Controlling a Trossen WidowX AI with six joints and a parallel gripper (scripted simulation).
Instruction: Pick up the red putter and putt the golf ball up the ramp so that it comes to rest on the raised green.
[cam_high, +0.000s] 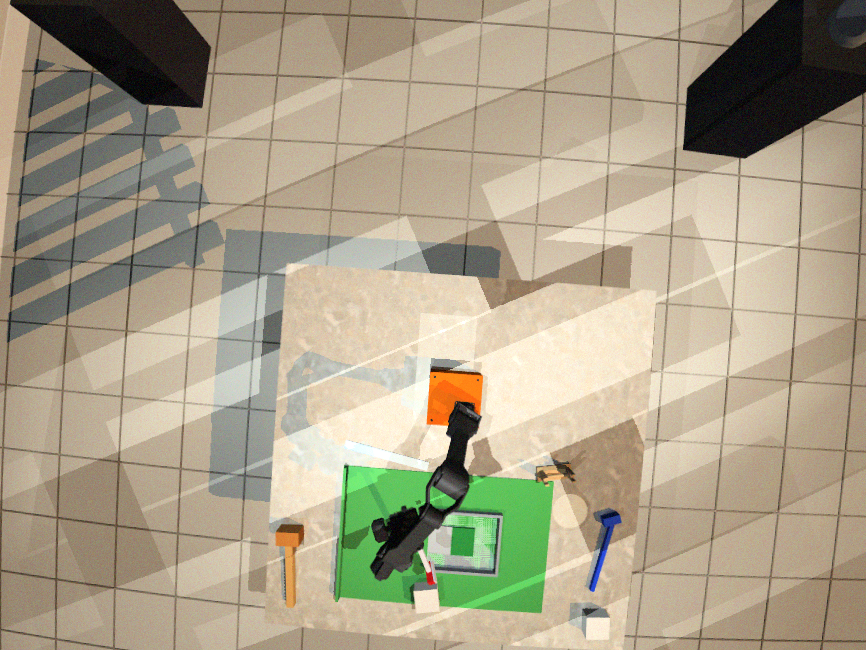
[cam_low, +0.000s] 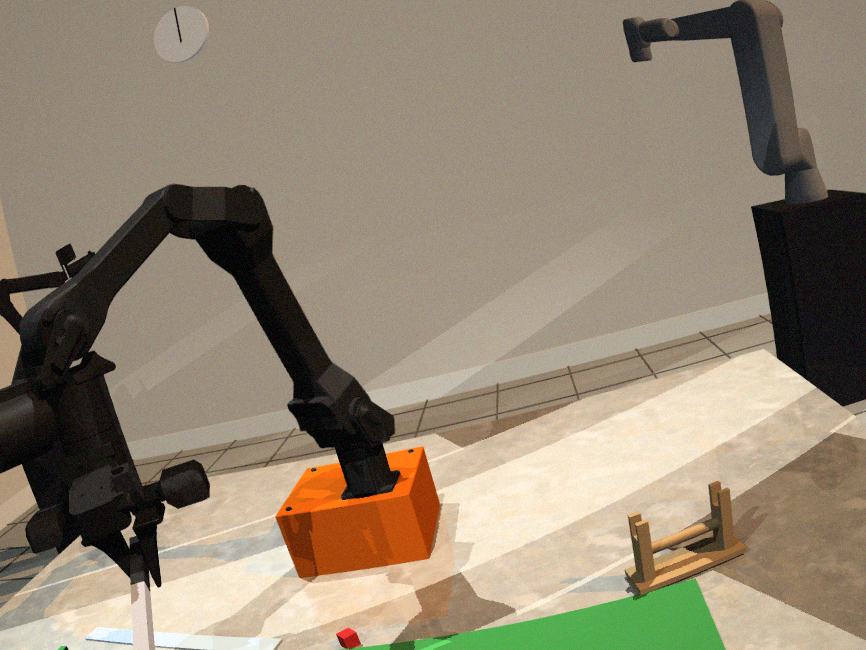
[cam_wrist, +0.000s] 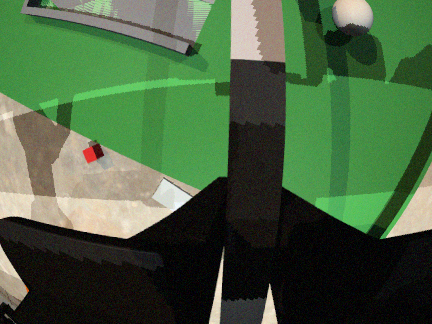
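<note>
Right now the white strip is 12 cm behind my gripper tip, 10 cm to the right of it and 14 cm below it. Also, from my gripper tip: red putter 11 cm ahead, 5 cm to the left; then white golf ball 16 cm ahead, 5 cm to the right, 11 cm below; then small red cube 9 cm behind, 14 cm to the left, 13 cm below.
</note>
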